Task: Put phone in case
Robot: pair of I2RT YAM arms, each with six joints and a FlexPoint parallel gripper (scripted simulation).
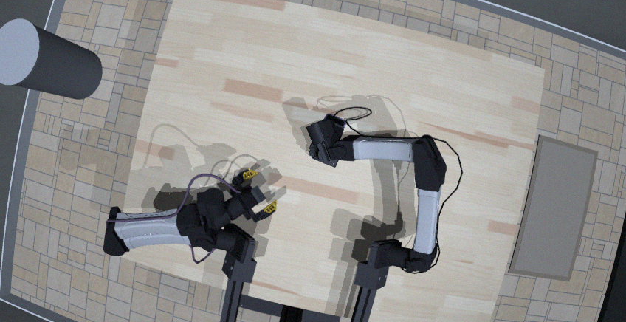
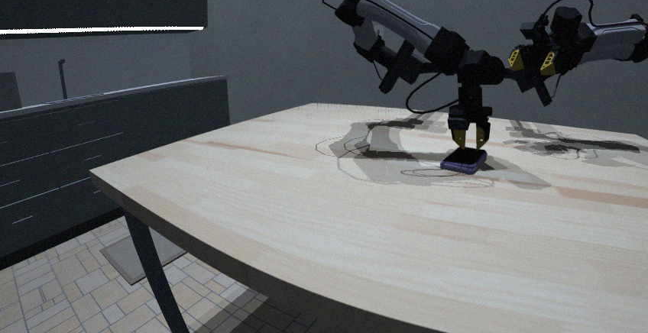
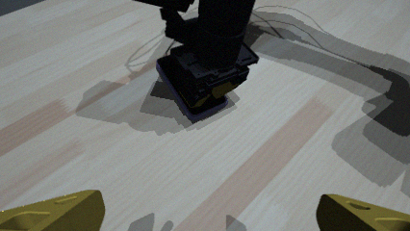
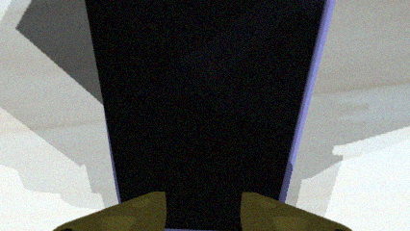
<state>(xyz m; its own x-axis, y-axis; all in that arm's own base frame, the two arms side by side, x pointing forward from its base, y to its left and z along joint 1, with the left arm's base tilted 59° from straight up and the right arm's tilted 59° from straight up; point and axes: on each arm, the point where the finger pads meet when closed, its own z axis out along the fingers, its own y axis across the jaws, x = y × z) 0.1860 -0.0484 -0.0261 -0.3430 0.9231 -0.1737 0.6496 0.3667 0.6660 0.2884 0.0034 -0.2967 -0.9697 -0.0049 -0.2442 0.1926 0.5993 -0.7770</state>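
The black phone lies 5 cm ahead of my right hand, 1 cm to the right of it and 1 cm below it.
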